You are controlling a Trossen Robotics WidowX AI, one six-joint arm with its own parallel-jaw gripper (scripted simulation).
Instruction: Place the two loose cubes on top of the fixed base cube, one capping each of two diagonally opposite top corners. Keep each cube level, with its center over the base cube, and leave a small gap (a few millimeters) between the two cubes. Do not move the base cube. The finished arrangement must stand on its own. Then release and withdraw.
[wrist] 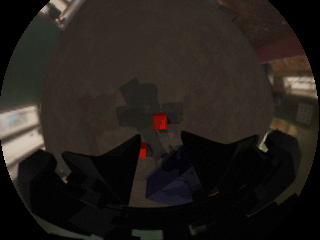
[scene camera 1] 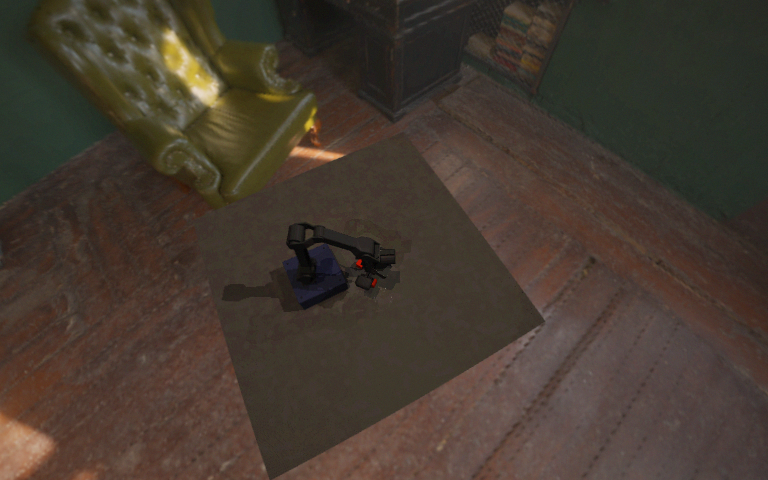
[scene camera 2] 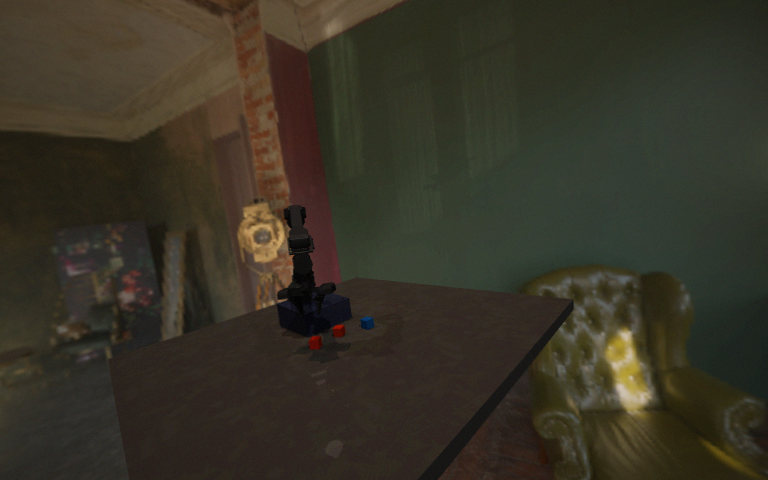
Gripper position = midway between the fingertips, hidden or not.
Note:
My gripper point(scene camera 2: 310, 315) is open, with nothing in its grasp.
My gripper shows as well in the wrist view point(wrist: 161, 135).

